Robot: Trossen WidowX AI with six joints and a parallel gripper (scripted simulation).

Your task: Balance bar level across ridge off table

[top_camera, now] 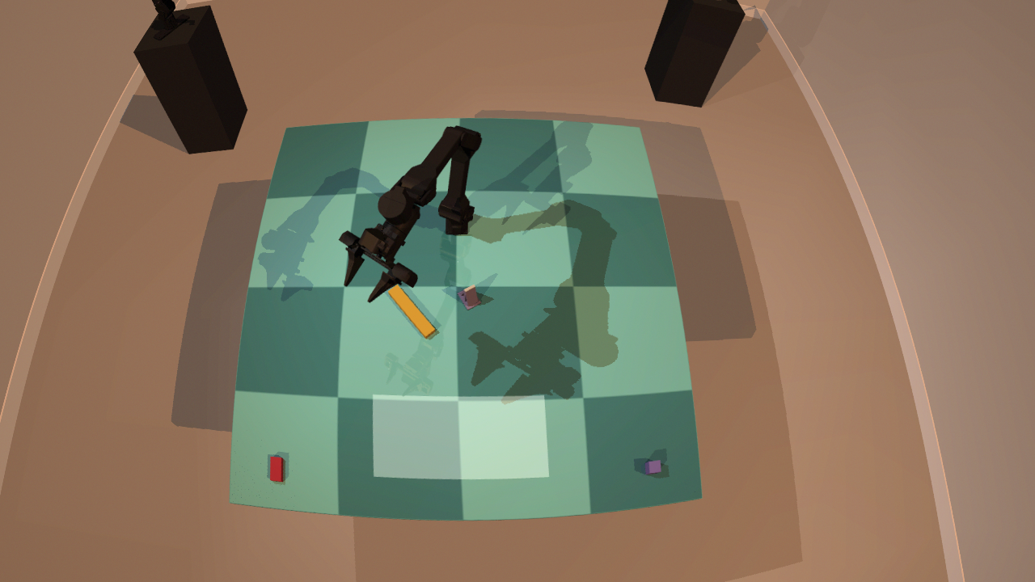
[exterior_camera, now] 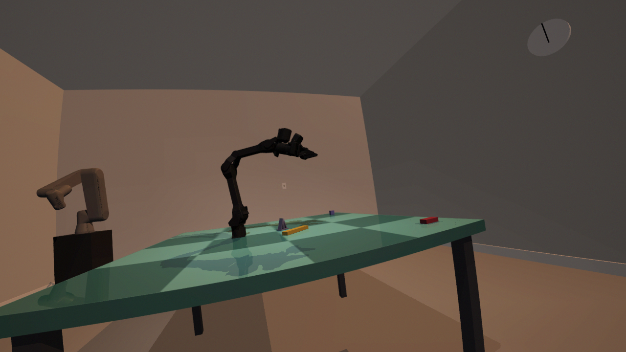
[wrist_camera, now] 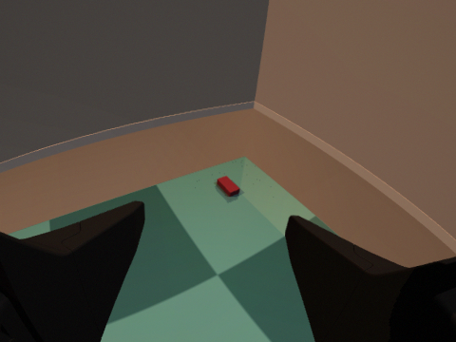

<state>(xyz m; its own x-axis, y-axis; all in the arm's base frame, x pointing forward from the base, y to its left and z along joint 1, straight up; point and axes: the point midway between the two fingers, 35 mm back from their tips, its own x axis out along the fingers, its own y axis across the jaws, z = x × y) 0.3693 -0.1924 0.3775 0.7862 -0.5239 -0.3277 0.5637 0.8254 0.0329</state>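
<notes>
Right now the orange bar is 36 cm below my gripper tip, 12 cm behind it and 9 cm to the left of it. Also, from my gripper tip: red block 36 cm below, 34 cm ahead, 29 cm to the right; small purple cube 71 cm to the left, 35 cm below, 34 cm ahead.
</notes>
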